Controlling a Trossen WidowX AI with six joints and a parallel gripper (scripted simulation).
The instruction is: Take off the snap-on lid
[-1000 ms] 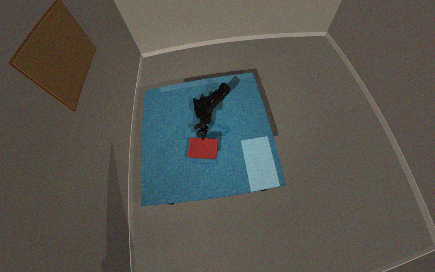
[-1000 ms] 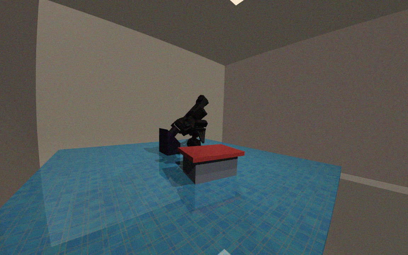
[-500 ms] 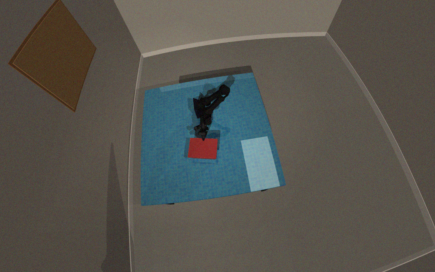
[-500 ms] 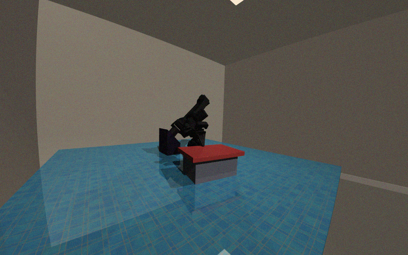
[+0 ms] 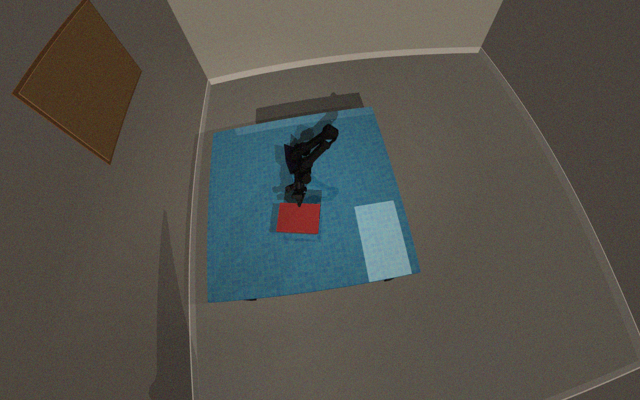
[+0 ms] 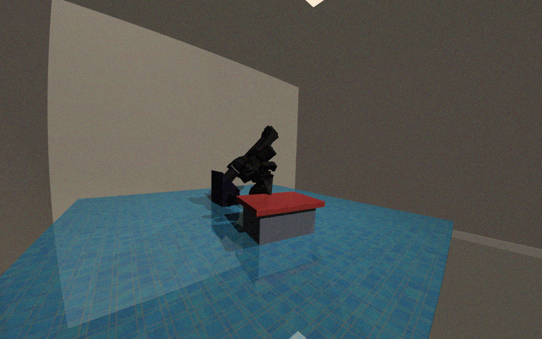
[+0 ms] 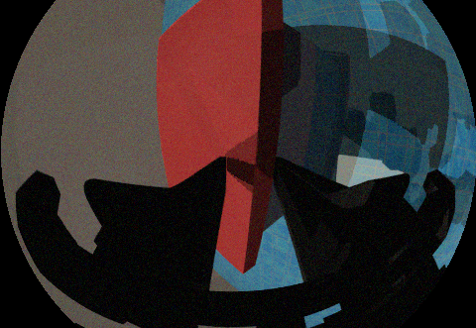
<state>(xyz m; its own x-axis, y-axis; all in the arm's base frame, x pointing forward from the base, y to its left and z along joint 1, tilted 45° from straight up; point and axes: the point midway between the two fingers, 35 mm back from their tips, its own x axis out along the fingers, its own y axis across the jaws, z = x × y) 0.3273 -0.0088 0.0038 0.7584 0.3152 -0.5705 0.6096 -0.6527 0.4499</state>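
Now: the red lid 70 mm ahead of my gripper tip, 20 mm to the right of it and 10 mm above it. From my gripper tip the other things lie so: storage box 70 mm ahead, 20 mm to the right, 50 mm below.
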